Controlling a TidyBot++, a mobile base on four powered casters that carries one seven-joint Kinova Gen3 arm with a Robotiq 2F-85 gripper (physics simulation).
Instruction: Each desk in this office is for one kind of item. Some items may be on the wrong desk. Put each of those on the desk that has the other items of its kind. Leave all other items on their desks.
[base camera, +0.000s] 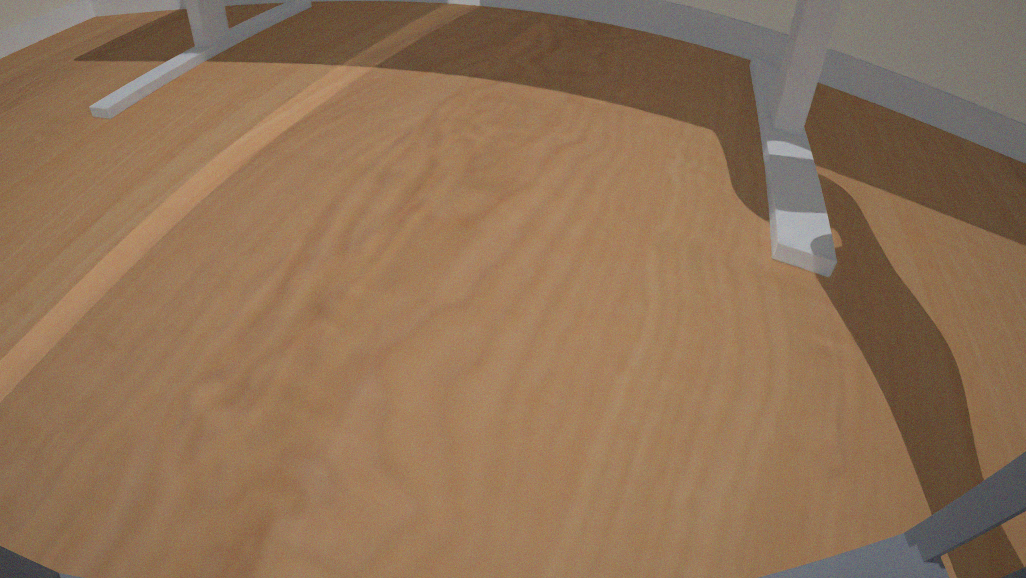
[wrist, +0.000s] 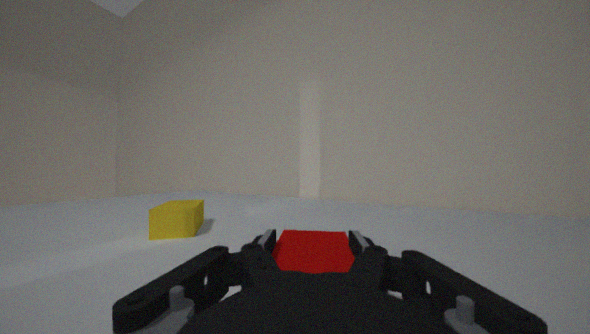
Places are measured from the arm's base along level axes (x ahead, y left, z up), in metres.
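Pixels of known places: gripper, fingertip midpoint: (wrist: 312, 241).
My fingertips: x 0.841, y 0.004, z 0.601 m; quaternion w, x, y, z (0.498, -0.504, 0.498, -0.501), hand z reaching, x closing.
Note:
Behind a point stands the place of what it marks.
A red block (wrist: 314, 251) @(x 0.826, y 0.003, z 0.599 m) is between the two fingertips in the wrist view, with a finger pad at each side. My gripper (wrist: 312, 241) @(x 0.841, y 0.004, z 0.601 m) is shut on the red block, and its dark body hides the block's near lower part. A yellow block (wrist: 172, 221) @(x 0.964, y 0.215, z 0.580 m) rests on the pale desk top (wrist: 475, 260) @(x 0.923, y -0.189, z 0.554 m), to the left of the gripper and a little farther off. The gripper and the blocks do not show in the base camera view.
In the base camera view, a white desk leg with its foot (base camera: 798, 193) @(x 0.595, y -0.410, z -0.371 m) stands at the right, and another desk foot (base camera: 147, 82) @(x 1.082, y 0.697, z -0.371 m) is at the upper left. Walls (wrist: 425, 110) @(x 1.326, y -0.360, z 0.854 m) rise behind the desk top. Shadows lie on the wooden floor (base camera: 466, 323) @(x 0.422, y 0.005, z -0.396 m).

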